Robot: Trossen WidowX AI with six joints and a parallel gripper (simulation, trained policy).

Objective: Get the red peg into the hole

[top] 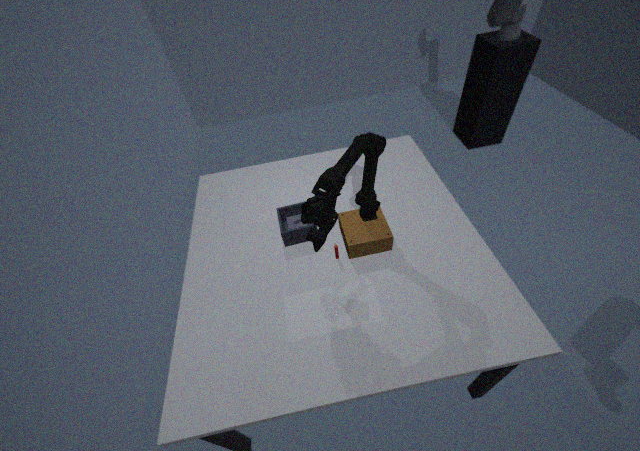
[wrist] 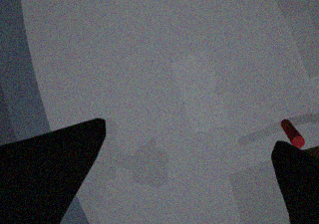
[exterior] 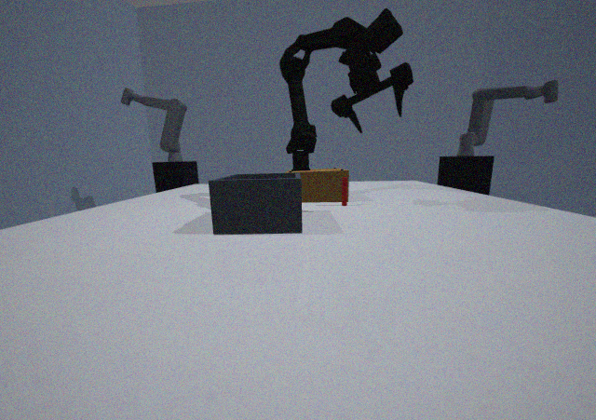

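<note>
The red peg is 17 cm below my gripper tip, 7 cm to the right of it and 7 cm behind it. The rest, counted from my gripper tip: dark grey box: 27 cm to the right, 18 cm below, 8 cm ahead.
</note>
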